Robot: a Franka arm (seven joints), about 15 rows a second.
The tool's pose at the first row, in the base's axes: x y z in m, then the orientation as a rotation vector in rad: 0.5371, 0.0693, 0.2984, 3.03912, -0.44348, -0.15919
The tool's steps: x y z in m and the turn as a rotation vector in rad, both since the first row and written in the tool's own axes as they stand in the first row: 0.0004, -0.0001, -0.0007, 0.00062, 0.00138, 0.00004; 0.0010, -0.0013, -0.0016, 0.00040, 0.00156, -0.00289; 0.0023, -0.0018, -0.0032, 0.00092, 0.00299, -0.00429; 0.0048, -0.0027, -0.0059, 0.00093, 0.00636, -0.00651; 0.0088, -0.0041, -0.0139, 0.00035, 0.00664, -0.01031; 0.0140, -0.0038, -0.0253, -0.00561, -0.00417, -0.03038; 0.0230, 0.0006, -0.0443, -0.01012, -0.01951, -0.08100
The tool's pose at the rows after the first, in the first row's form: 0.5376, 0.0693, 0.2990, 3.03964, -0.44358, -0.15697; 0.5386, 0.0703, 0.2998, 3.04020, -0.43908, -0.15689; 0.5402, 0.0705, 0.3012, 3.04100, -0.43698, -0.15469; 0.5431, 0.0708, 0.3036, 3.04140, -0.43338, -0.14966; 0.5482, 0.0714, 0.3111, 3.04182, -0.42748, -0.14954; 0.5543, 0.0702, 0.3219, 3.04171, -0.39662, -0.16812; 0.5638, 0.0643, 0.3403, 3.04957, -0.31994, -0.19488
